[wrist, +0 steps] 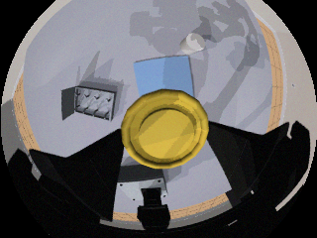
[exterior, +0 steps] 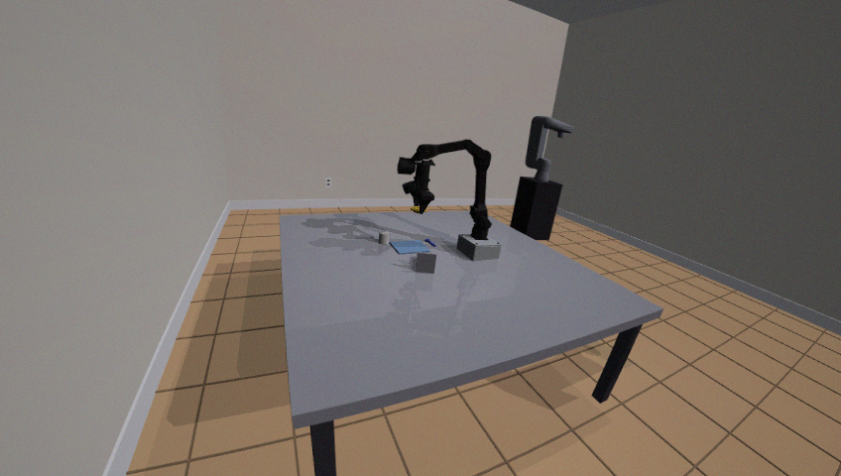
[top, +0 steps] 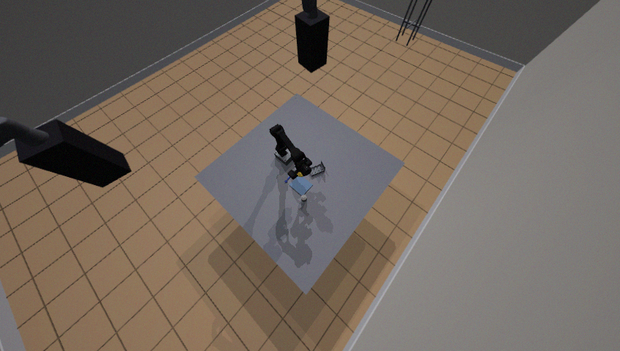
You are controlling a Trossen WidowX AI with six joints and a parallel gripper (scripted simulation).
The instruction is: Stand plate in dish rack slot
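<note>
Now: gripper tip 160 mm to the right of the grey dish rack and 160 mm above it. The rest, counted from my gripper tip: blue mat 180 mm below, 30 mm to the right, 20 mm ahead; yellow plate 10 mm above; white cup 150 mm below, 130 mm ahead, 80 mm to the right.
</note>
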